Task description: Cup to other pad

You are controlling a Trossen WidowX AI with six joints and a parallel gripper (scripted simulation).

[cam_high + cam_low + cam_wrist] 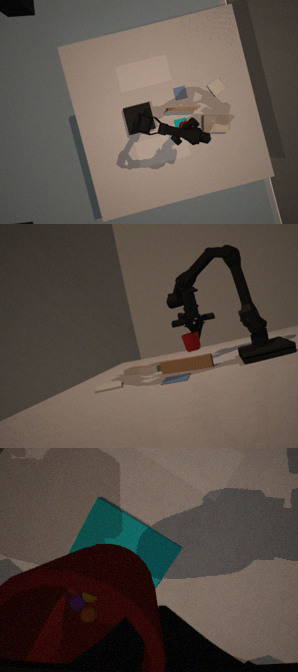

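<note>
The teal pad is 2 cm ahead of my gripper tip, 2 cm to the left of it and 10 cm below it. Round my gripper tip: red cup (2 cm ahead, 2 cm to the left); then blue pad (4 cm ahead, 25 cm to the left, 10 cm below); then long wooden block (3 cm ahead, 14 cm to the left, 8 cm below).
</note>
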